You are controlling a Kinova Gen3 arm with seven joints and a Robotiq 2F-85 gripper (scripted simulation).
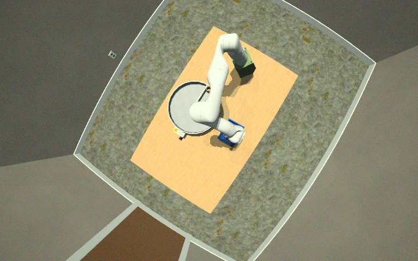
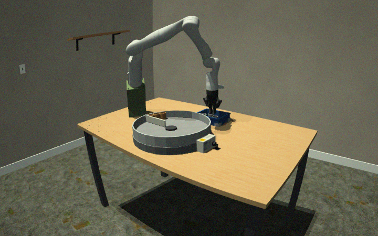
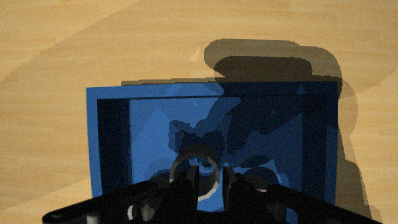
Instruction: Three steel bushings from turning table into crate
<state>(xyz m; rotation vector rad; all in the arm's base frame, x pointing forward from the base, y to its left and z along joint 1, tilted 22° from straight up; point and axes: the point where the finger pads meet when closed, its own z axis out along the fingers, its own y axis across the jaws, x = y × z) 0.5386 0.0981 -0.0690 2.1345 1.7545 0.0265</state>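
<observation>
Now: hand 4 cm above the blue crate. The rest, counted from my hand: grey turning table 9 cm behind, 35 cm to the right, 1 cm below.
</observation>
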